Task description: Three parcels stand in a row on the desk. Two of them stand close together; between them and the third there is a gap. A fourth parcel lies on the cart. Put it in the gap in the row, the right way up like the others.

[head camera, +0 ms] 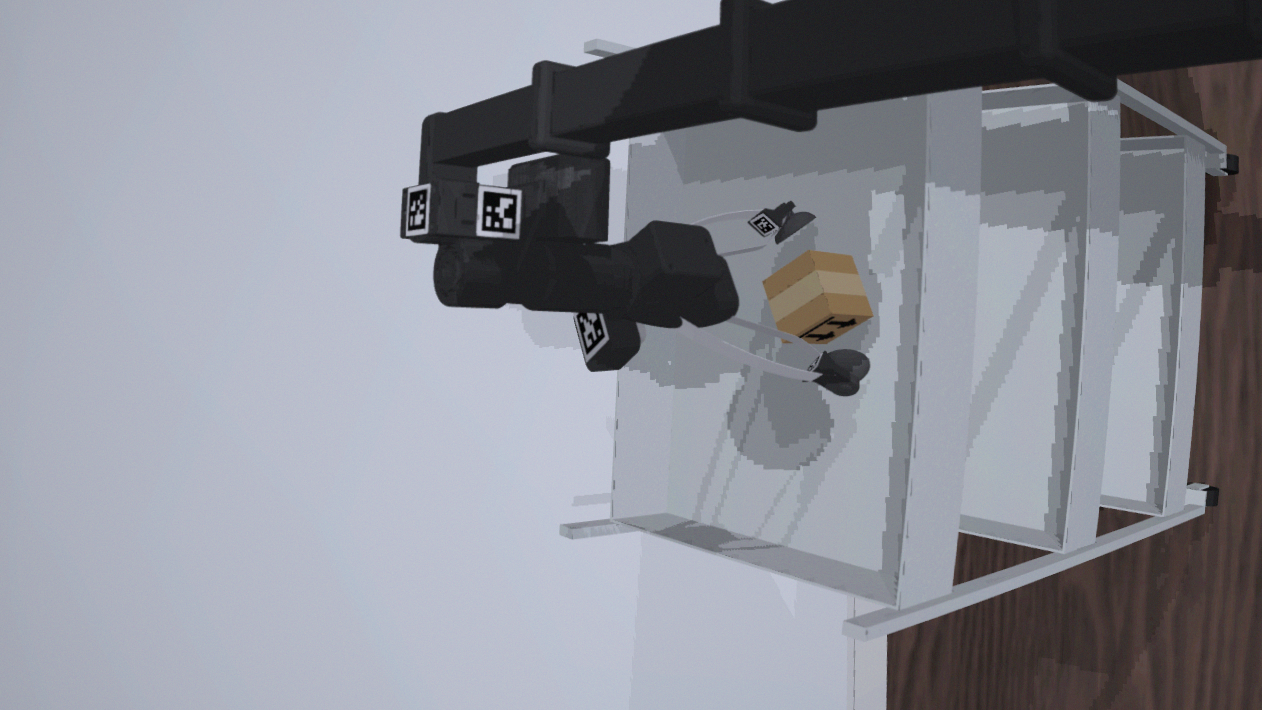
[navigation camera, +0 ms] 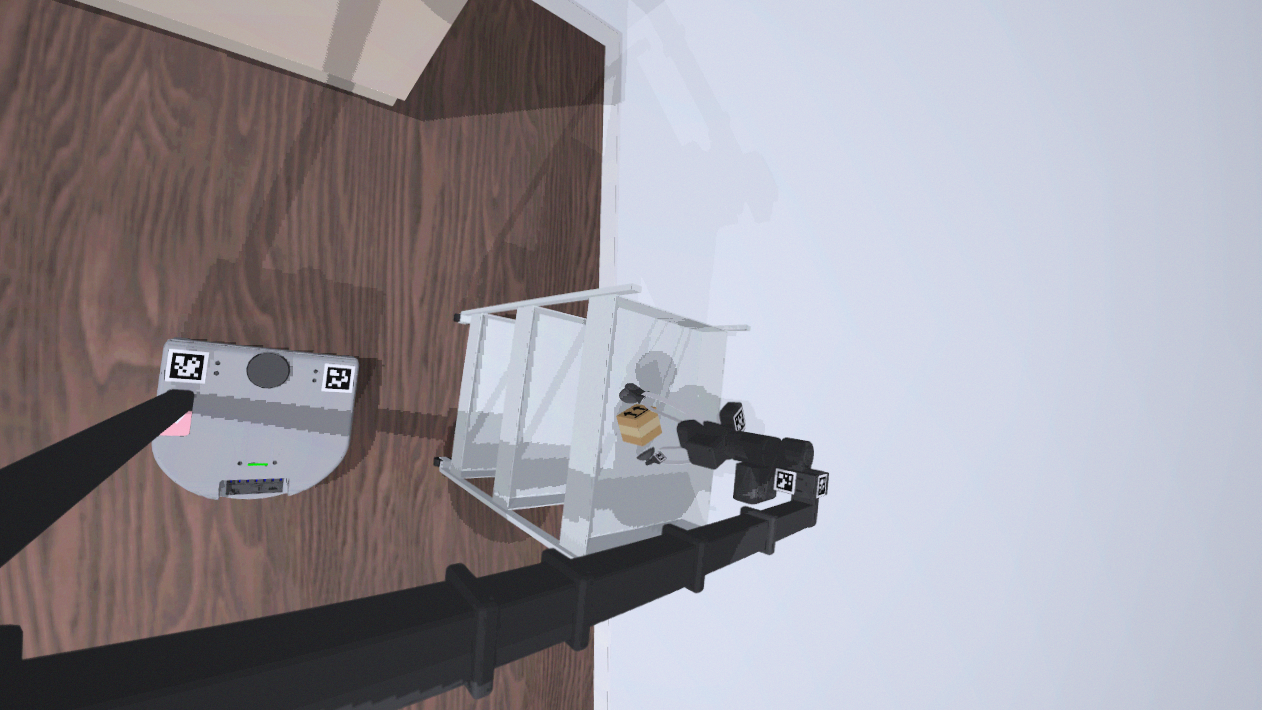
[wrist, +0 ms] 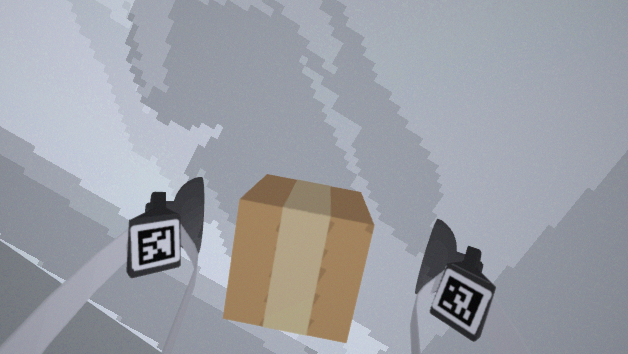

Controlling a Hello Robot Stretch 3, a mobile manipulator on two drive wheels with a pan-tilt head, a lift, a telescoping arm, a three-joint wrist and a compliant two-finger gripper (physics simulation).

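Pixels of known places: gripper, between the fingertips: (head camera: 834, 297) (navigation camera: 631, 423) (wrist: 313, 223); robot's base, origin of its link: (navigation camera: 269, 368).
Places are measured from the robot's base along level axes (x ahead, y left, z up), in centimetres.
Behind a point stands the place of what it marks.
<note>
The fourth parcel (head camera: 816, 295) @(x -2.1, y -53.3, z 71.7 cm) (navigation camera: 638, 425) @(x -1.8, y -52.6, z 71.6 cm) (wrist: 300, 255) @(x -1.7, y -56.3, z 71.7 cm), a brown box with a pale tape band, lies on the top tray of the white cart (head camera: 944, 353) @(x 1.8, y -42.6, z 70.0 cm) (navigation camera: 586, 423) @(x -1.8, y -42.5, z 69.6 cm). Black marks show on one side face in the head and navigation views; which way they point is too small to tell. My gripper (head camera: 821, 298) @(x -2.2, y -56.0, z 66.2 cm) (navigation camera: 639, 424) @(x -2.2, y -56.0, z 66.2 cm) (wrist: 313, 223) @(x -2.2, y -56.0, z 66.2 cm) is open, its fingertips on either side of the parcel. In the wrist view a gap shows between the parcel and each fingertip. The desk's row of three parcels does not show in these views.
The cart's tray has raised rims, with two shelves below and corner posts. My dark arm (head camera: 670, 88) @(x -9.9, y -36.8, z 101.2 cm) (navigation camera: 353, 609) @(x -8.3, y -5.0, z 98.6 cm) reaches across one side of the cart. A pale wall (head camera: 264, 441) @(x 13.5, y -100.2, z 98.4 cm) (navigation camera: 1014, 353) @(x 17.7, y -99.8, z 121.7 cm) stands behind it. My base (navigation camera: 255, 419) @(x -9.8, y 1.2, z 15.9 cm) is on the wooden floor. A beige panel (navigation camera: 291, 35) @(x 66.7, y 7.0, z 24.4 cm) shows at upper left.
</note>
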